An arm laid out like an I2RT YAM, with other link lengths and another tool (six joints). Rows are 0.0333 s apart.
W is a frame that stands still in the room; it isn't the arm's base.
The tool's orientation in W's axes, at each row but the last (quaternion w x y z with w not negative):
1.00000, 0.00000, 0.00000, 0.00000
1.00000, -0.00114, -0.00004, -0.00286
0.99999, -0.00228, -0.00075, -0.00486
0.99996, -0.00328, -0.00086, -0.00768
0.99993, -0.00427, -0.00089, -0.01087
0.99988, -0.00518, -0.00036, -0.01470
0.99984, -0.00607, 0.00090, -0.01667
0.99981, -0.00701, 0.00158, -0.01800
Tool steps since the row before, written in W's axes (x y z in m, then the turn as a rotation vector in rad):
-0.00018, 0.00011, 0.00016, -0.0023, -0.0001, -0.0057
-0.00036, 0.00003, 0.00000, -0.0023, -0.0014, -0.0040
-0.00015, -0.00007, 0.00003, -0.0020, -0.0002, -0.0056
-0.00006, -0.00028, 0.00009, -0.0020, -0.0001, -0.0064
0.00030, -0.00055, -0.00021, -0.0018, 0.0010, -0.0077
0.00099, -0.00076, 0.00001, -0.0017, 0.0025, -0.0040
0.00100, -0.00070, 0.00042, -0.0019, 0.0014, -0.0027
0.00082, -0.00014, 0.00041, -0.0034, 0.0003, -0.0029
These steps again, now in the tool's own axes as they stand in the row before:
-0.00018, 0.00011, 0.00016, -0.0023, -0.0001, -0.0057
-0.00036, 0.00003, 0.00000, -0.0023, -0.0014, -0.0040
-0.00015, -0.00007, 0.00003, -0.0020, -0.0002, -0.0056
-0.00006, -0.00028, 0.00009, -0.0020, -0.0001, -0.0064
0.00031, -0.00054, -0.00022, -0.0018, 0.0010, -0.0077
0.00101, -0.00073, 0.00000, -0.0018, 0.0025, -0.0040
0.00102, -0.00067, 0.00041, -0.0019, 0.0014, -0.0027
0.00082, -0.00012, 0.00041, -0.0034, 0.0002, -0.0029

